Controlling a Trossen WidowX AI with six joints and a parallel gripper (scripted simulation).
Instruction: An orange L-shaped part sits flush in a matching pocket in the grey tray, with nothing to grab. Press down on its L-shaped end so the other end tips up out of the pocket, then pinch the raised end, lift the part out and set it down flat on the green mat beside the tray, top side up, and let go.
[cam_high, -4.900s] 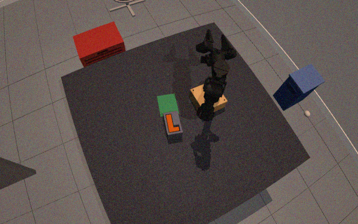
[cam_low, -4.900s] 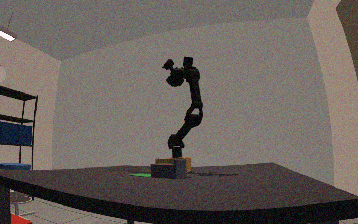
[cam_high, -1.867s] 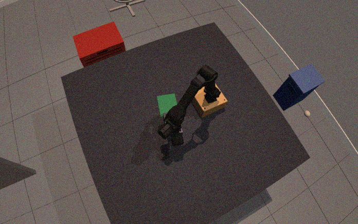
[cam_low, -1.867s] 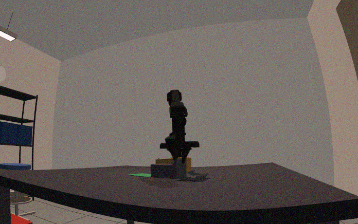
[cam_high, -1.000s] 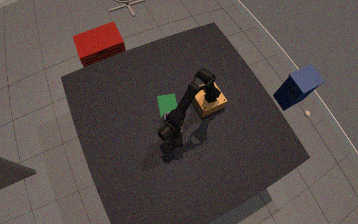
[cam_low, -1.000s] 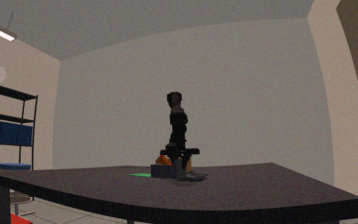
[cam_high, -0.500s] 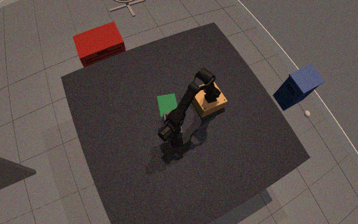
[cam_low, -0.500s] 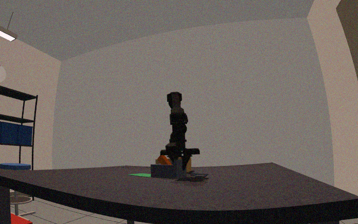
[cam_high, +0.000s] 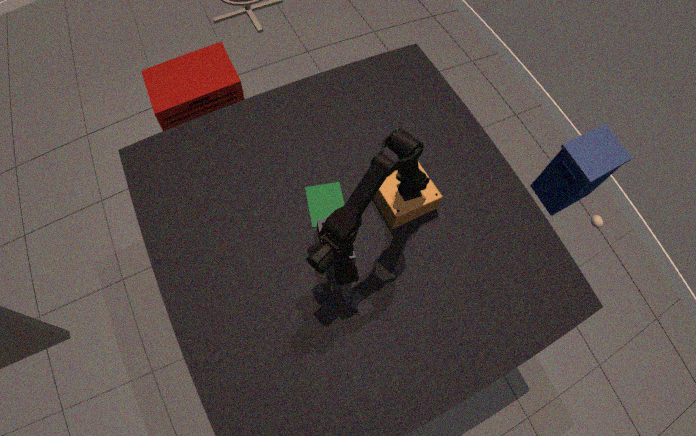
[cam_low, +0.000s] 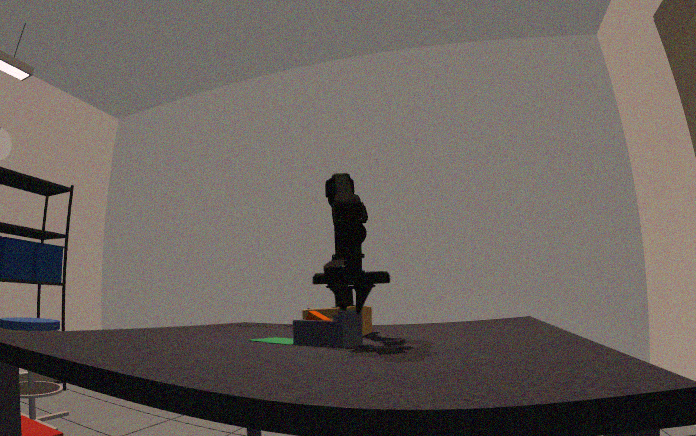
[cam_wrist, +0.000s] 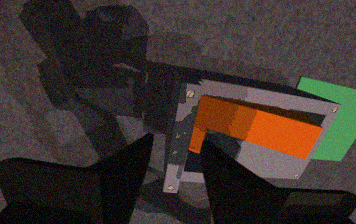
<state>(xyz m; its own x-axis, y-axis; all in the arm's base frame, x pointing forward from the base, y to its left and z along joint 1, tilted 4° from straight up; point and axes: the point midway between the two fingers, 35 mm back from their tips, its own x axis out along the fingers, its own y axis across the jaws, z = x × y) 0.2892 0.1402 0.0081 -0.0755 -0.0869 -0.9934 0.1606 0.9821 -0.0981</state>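
Now: gripper tip 5 cm to the left of the orange L-shaped part, 4 cm above it and 1 cm past it.
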